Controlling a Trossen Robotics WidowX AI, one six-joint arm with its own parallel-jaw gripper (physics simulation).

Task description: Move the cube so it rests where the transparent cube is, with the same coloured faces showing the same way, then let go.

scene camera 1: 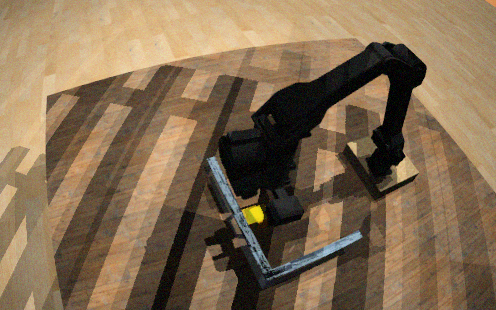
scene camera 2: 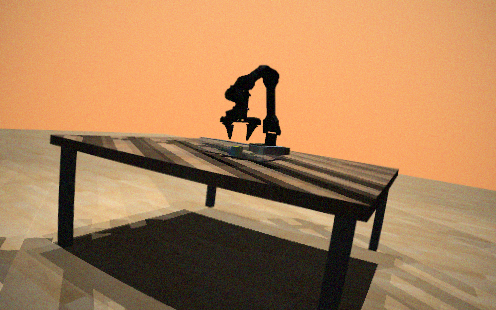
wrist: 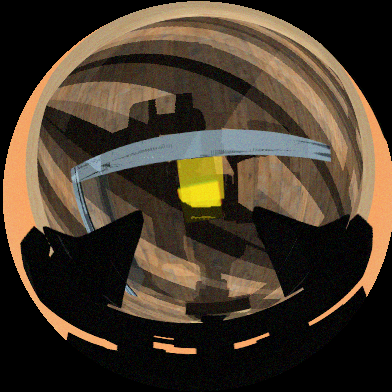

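Seen in the pictures: gripper, fingertip midpoint: (scene camera 1: 262, 207) (scene camera 2: 238, 140) (wrist: 198, 214); arm's base, origin of the base link: (scene camera 1: 378, 166) (scene camera 2: 270, 145) (wrist: 212, 318).
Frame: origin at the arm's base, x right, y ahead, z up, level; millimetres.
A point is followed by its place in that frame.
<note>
The cube (scene camera 1: 255, 214) @[x -62, y 364, z -1 mm] (scene camera 2: 236, 149) (wrist: 201, 194) @[x -60, y 360, z -2 mm] sits on the table with a yellow face up, part of that face in shadow. Its side faces are too dark or too small to tell apart. The transparent cube (wrist: 200, 169) @[x -63, y 383, z -2 mm] shows as a paler yellow patch above the solid cube in the wrist view, overlapping it and close to the long pale bar. My gripper (scene camera 2: 239, 139) @[x -62, y 353, z 26 mm] (wrist: 198, 214) @[x -62, y 353, z 26 mm] is open and empty, pointing down above the table. In the wrist view the cube shows between and slightly beyond the fingertips. In scene camera 1 the arm partly hides the fingers.
Two blue-grey bars meet in an L; the long bar (scene camera 1: 227, 192) @[x -8, y 414, z 18 mm] (wrist: 200, 143) @[x -64, y 405, z 18 mm] runs close along the cubes, and the short bar (scene camera 1: 320, 252) @[x -193, y 263, z 19 mm] stands off to one side. The arm's base block (scene camera 1: 356, 150) @[x 63, y 45, z 0 mm] (scene camera 2: 270, 150) is behind. Dark striped shadows cross the table (scene camera 1: 145, 165) @[x 142, y 590, z -41 mm].
</note>
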